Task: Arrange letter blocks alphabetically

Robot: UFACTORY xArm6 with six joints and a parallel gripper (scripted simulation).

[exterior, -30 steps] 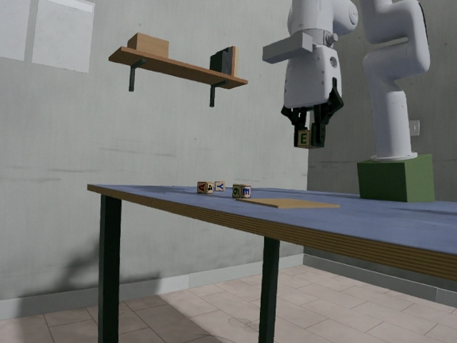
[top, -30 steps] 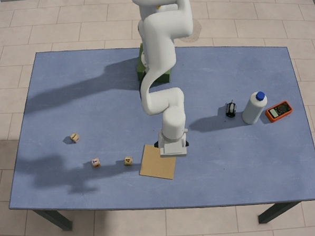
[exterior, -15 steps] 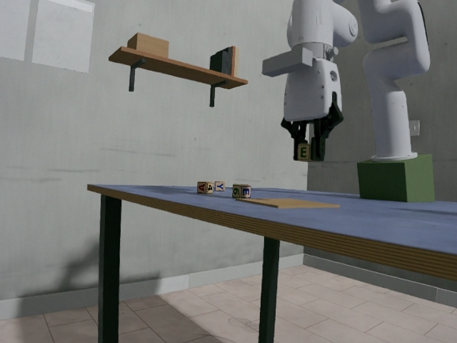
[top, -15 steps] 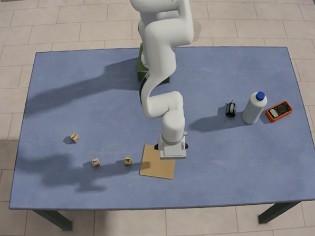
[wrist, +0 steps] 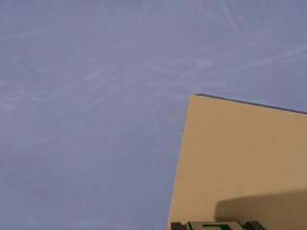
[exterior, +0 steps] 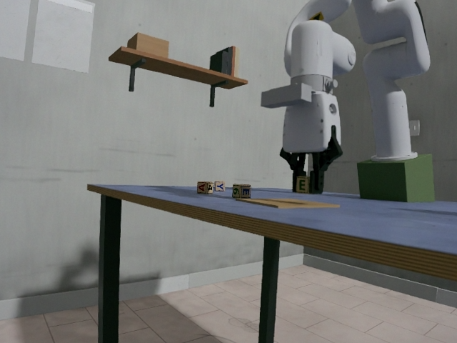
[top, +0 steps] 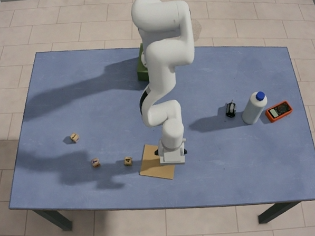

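The tan mat lies 50 mm to the right of my hand and 40 mm below it. The rest, counted from my hand: black object: 200 mm behind, 330 mm to the left, 20 mm below; then wooden block: 10 mm below; then orange multimeter: 140 mm behind, 550 mm to the left, 30 mm below.
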